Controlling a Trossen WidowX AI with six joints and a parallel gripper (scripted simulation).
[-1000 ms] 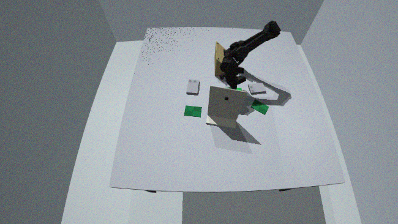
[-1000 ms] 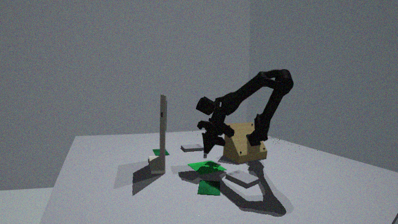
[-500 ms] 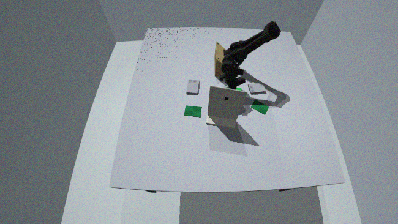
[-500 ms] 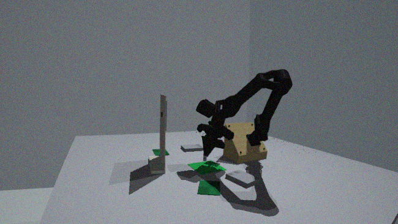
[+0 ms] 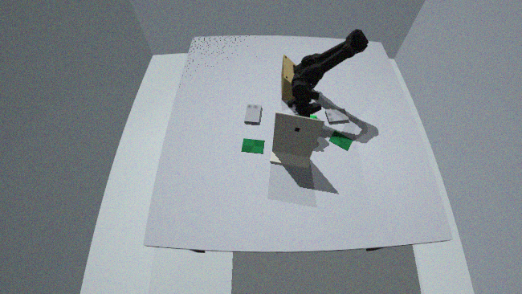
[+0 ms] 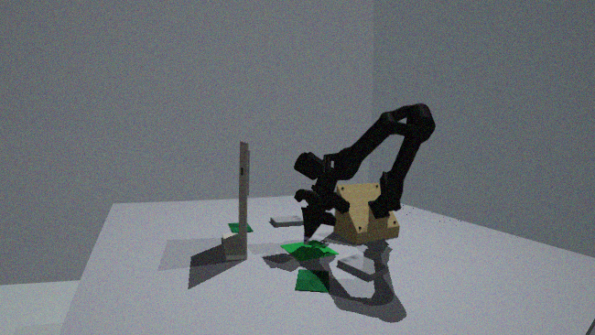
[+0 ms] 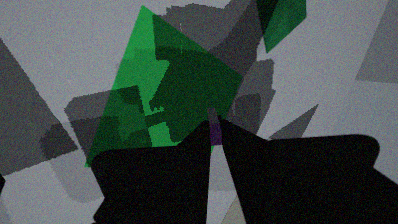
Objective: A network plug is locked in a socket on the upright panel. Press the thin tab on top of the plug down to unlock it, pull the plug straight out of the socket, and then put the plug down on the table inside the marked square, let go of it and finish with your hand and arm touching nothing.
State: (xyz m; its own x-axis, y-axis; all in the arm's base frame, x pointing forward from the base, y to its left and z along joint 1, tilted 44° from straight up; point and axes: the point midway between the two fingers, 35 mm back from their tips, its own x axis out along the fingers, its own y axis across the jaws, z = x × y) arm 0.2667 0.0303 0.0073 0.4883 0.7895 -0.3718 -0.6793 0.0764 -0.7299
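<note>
Now: the green marked square 1 cm behind my gripper tip and 4 cm below it. Also, from my gripper tip: upright grey panel (17 cm ahead, 8 cm to the right, 9 cm above); then purple plug (right at my gripper tip).
</note>
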